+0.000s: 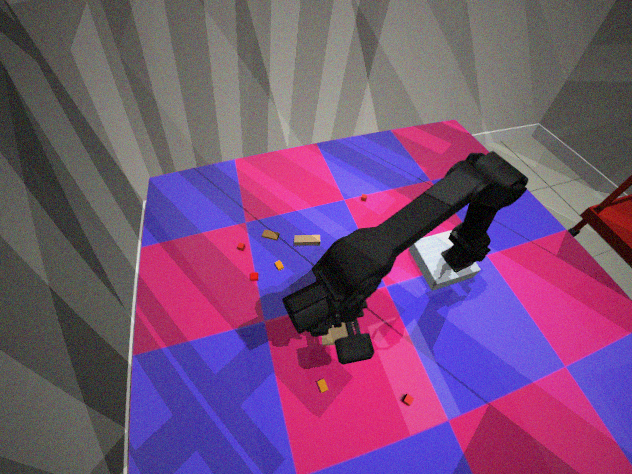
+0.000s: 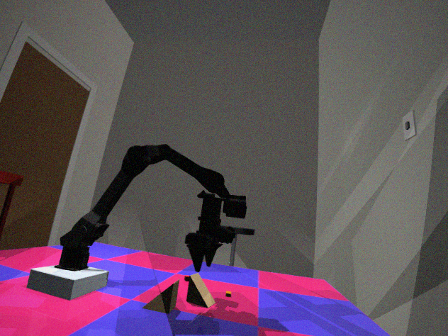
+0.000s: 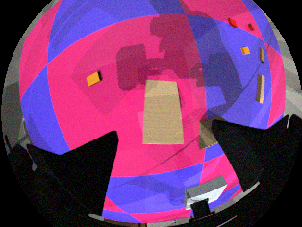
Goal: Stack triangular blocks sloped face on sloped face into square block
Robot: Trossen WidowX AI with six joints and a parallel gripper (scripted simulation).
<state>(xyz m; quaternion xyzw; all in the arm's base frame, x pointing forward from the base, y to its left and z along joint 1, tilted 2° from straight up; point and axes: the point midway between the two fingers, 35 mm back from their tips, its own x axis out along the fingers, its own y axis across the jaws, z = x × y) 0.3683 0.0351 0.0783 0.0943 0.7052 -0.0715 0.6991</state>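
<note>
Now: the tan triangular block 70 mm below my gripper tip and 10 mm behind it. The rest, counted from my gripper tip: brown flat piece (350 mm to the right, 80 mm below, 50 mm ahead); long tan piece (280 mm to the right, 80 mm below, 40 mm behind).
</note>
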